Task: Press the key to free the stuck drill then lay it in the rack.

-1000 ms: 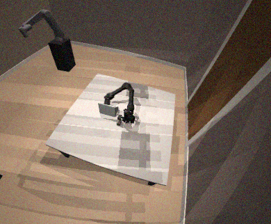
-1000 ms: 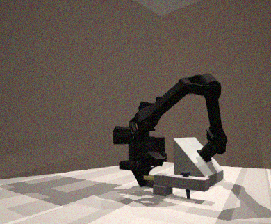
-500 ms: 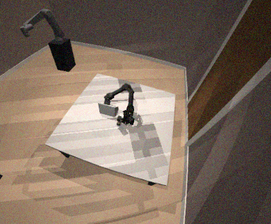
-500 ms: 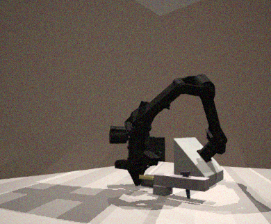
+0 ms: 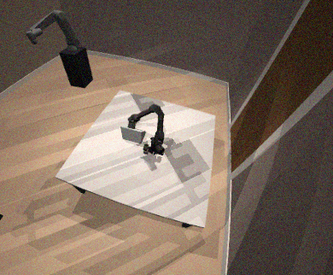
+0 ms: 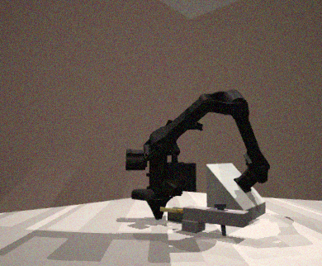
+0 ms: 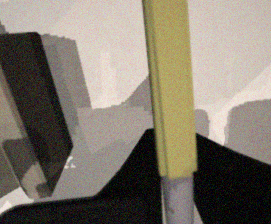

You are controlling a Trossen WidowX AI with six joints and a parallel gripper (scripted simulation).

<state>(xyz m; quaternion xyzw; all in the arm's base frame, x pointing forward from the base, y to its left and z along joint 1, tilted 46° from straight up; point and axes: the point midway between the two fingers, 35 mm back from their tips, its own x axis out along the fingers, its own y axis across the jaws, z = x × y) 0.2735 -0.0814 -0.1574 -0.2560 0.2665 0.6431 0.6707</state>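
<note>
Right now my gripper tip is 4 cm to the right of the drill and 3 cm below it. Also, from my gripper tip: grey block 19 cm to the left, 3 cm above; then dark key 22 cm to the left, 4 cm above, 1 cm ahead.
</note>
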